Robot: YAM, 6 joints.
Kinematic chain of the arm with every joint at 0, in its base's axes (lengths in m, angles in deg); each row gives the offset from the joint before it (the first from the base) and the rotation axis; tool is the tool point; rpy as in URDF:
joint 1: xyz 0 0 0.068 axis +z
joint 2: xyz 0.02 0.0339 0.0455 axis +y
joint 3: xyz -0.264 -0.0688 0 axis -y
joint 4: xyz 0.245 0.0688 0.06 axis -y
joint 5: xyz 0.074 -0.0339 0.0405 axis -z
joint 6: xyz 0.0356 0 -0.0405 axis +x
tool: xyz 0 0 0 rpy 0 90 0
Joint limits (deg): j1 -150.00..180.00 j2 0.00..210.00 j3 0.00..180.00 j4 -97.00..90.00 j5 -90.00..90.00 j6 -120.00..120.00
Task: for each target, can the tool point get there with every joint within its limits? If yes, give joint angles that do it. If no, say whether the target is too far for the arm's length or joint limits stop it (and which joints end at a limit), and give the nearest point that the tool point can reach.
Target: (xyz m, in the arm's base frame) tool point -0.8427 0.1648 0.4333
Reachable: no: too far | nearest point -0.5935 0.1161 0.3365 | short by 0.272 m
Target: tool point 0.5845 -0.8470 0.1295
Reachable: no: too far | nearest point 0.3668 -0.5315 0.1234 | short by 0.383 m
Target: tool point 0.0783 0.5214 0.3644
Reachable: yes | joints 83.20 142.25 163.16 -51.76 26.80 61.23
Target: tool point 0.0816 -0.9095 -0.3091
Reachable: no: too far | nearest point 0.0523 -0.5834 -0.1542 | short by 0.362 m
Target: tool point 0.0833 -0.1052 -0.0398
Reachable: yes | joints -36.77 142.14 26.68 -9.39 74.93 -99.30
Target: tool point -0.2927 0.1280 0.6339
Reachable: yes | joints -20.76 54.94 160.59 21.25 -26.66 47.98
